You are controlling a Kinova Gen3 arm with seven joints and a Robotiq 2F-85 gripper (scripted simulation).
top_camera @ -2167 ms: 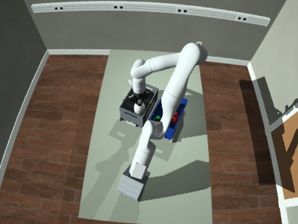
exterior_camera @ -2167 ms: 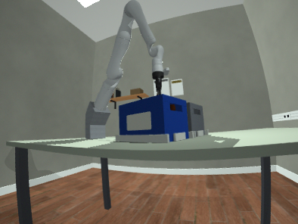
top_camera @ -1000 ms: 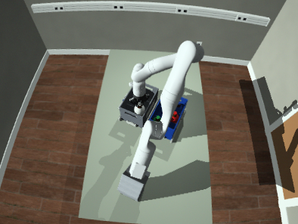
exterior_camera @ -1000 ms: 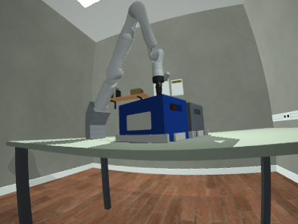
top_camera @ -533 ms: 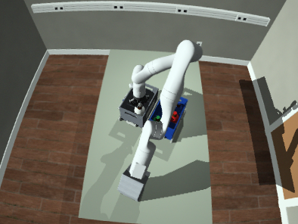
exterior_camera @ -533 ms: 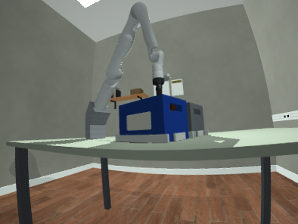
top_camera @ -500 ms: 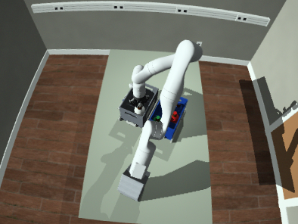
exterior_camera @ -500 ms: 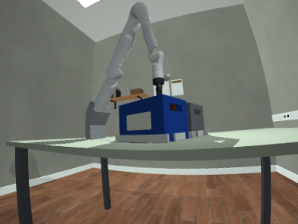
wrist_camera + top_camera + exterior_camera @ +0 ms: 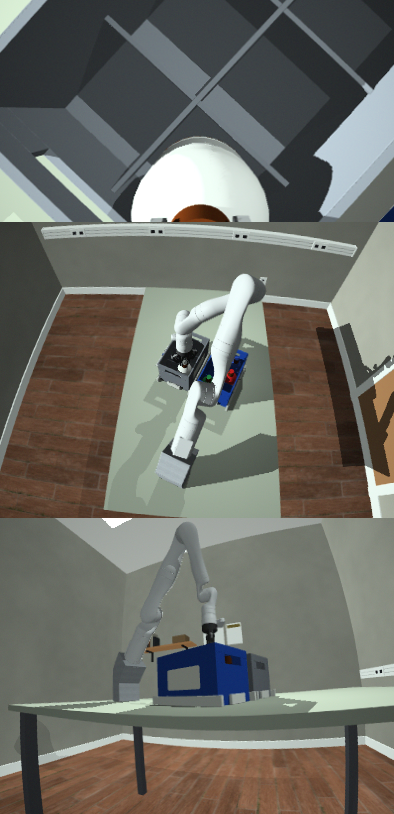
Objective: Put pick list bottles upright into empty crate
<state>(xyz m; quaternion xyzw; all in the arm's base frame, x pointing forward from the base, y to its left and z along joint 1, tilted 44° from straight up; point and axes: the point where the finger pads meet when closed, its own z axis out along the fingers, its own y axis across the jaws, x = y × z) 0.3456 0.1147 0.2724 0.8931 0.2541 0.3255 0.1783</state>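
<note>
My hand is 70 mm above the white bottle. From my hand the other things lie so: green-capped bottle 40 mm behind, 130 mm to the right, 130 mm below; then blue crate 30 mm ahead, 210 mm to the right, 130 mm below; then grey crate 100 mm ahead, 20 mm to the left, 130 mm below.
</note>
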